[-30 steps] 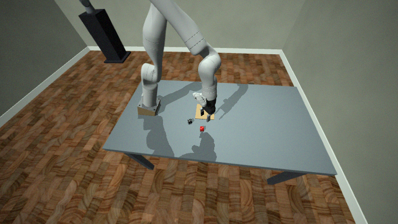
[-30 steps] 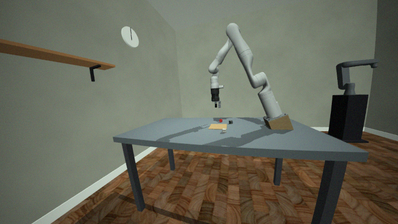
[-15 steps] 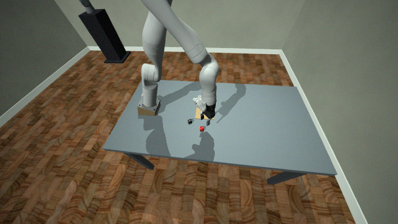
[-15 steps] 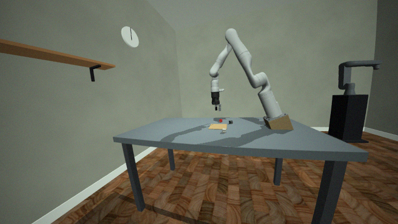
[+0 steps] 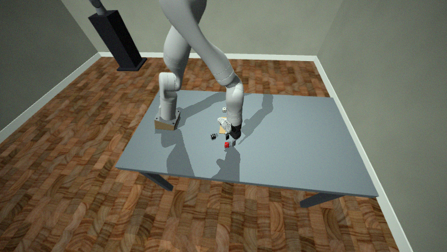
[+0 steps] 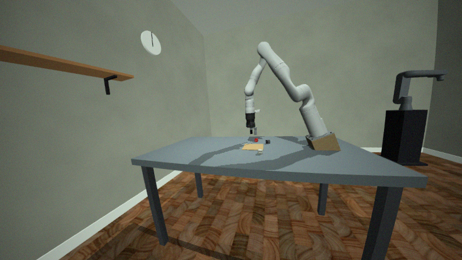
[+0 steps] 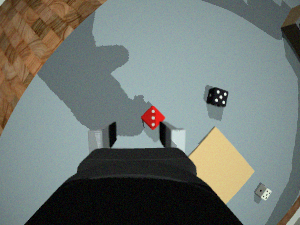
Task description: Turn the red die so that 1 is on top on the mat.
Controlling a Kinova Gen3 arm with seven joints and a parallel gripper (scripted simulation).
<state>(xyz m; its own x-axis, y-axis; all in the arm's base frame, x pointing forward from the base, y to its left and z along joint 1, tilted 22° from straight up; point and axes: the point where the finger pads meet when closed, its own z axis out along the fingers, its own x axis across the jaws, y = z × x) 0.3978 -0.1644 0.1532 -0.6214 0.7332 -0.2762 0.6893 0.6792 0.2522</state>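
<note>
Right now the red die is 2 cm behind my hand, 1 cm to the left of it and 7 cm below it. Also, from my hand: black die 11 cm behind, 6 cm to the left, 7 cm below; tan mat 1 cm behind, 16 cm to the left, 8 cm below; white die 6 cm behind, 30 cm to the left, 7 cm below.
</note>
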